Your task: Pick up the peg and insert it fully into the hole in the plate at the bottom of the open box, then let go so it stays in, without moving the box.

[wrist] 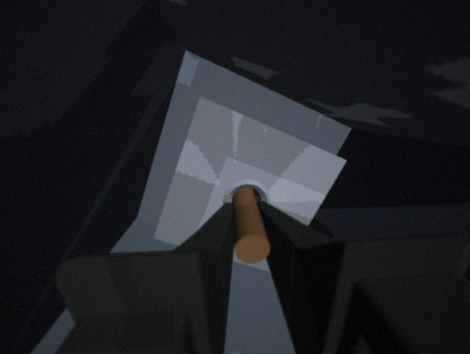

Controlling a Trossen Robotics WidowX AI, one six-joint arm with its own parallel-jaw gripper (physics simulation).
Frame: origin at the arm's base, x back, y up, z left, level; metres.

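Seen in the pictures: gripper, fingertip midpoint: [244, 209].
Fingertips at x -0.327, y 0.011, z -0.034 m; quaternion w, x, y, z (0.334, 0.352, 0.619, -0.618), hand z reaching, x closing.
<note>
Pixels of each thing's top centre, then the offset from my fingertips to it. "*": a spot on its surface instead.
- orange-brown peg, top centre: [255, 248] dy +0.037, dx -0.003, dz +0.001 m
- hole, surface spot: [260, 194] * dy -0.007, dx -0.010, dz -0.006 m
- light grey plate, top centre: [247, 203] dy -0.004, dx -0.002, dz -0.001 m
- blue-grey box floor, surface spot: [225, 82] * dy -0.057, dx -0.059, dz +0.044 m
- dark bluish band, surface spot: [395, 220] * dy +0.018, dx -0.038, dz -0.066 m
The orange-brown peg [249, 225] is held between the two dark fingers of my gripper [244, 209], which is shut on it. Its near end faces the camera and its far end points down at the hole [260, 194]. The hole has a pale ring around it and lies in the light grey plate [260, 135] at the bottom of the box. The peg's far end covers much of the hole. I cannot tell whether the tip is inside the hole or just above it. The fingers hide the lower part of the plate.
The blue-grey box floor [225, 82] shows around the plate. Dark box walls [100, 150] rise around it, with a faint edge running diagonally on the left. A dark bluish band [395, 220] lies to the right, above the right finger. Much of the view is in shadow.
</note>
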